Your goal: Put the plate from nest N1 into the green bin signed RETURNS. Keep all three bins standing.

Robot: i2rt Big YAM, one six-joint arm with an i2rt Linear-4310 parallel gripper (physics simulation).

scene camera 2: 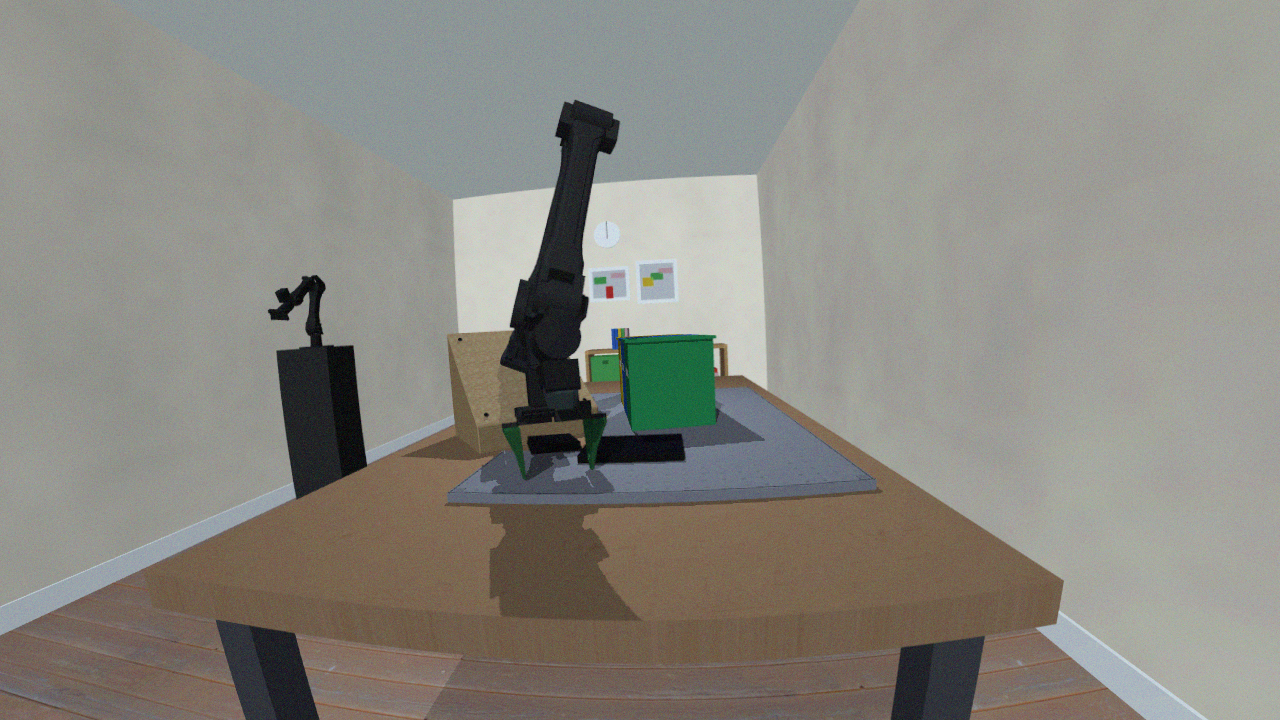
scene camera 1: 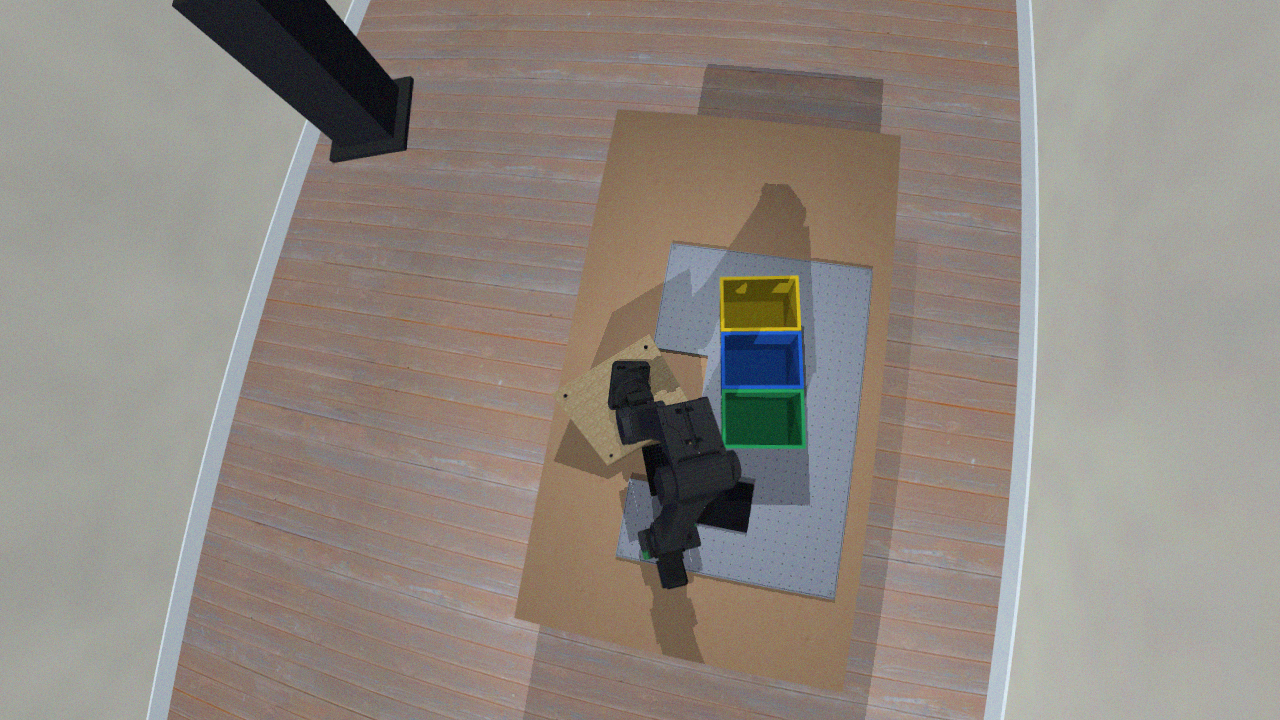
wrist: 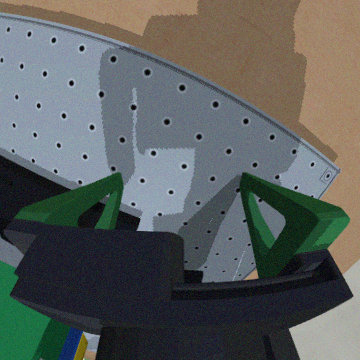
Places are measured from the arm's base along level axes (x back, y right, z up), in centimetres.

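Where they show: gripper, fingertip midpoint: [scene camera 2: 558,474] [wrist: 180,178]; arm's base, origin of the base link: [scene camera 2: 525,354] [scene camera 1: 628,384].
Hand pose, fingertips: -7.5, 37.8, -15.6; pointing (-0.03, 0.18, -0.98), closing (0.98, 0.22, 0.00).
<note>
Each offset is from my fingertips to the top centre of the thing, as dx, dy, dz. Level surfaces: height alone.
My gripper [scene camera 2: 558,471] [wrist: 180,178] is open, its green fingers wide apart, low over the near left part of the grey perforated board @[dz -0.1] [scene camera 1: 832,402] [scene camera 2: 760,474] [wrist: 65,95]. No plate can be made out between the fingers. A black slab @[-11.9, -8.7, +1.0] [scene camera 1: 729,507] [scene camera 2: 633,448] [wrist: 30,195] lies on the board beside the gripper. A smaller black piece @[+1.7, -17.7, +1.6] [scene camera 2: 553,443] shows behind the fingers. No N1 label is readable, and I cannot tell which part is the nest or the plate. The green bin @[-22.5, -28.1, +17.8] [scene camera 1: 762,419] [scene camera 2: 673,385] [wrist: 20,310] stands upright; its sign is not readable.
The blue bin @[-23.2, -41.2, +17.8] [scene camera 1: 760,362] and yellow bin @[-24.0, -54.3, +17.8] [scene camera 1: 759,311] stand upright in a row beyond the green one. A tan block with a sloping face [scene camera 1: 595,411] [scene camera 2: 487,385] stands left of the arm. The wooden table @[dz -1.4] [scene camera 1: 742,179] [scene camera 2: 760,573] extends around the board.
</note>
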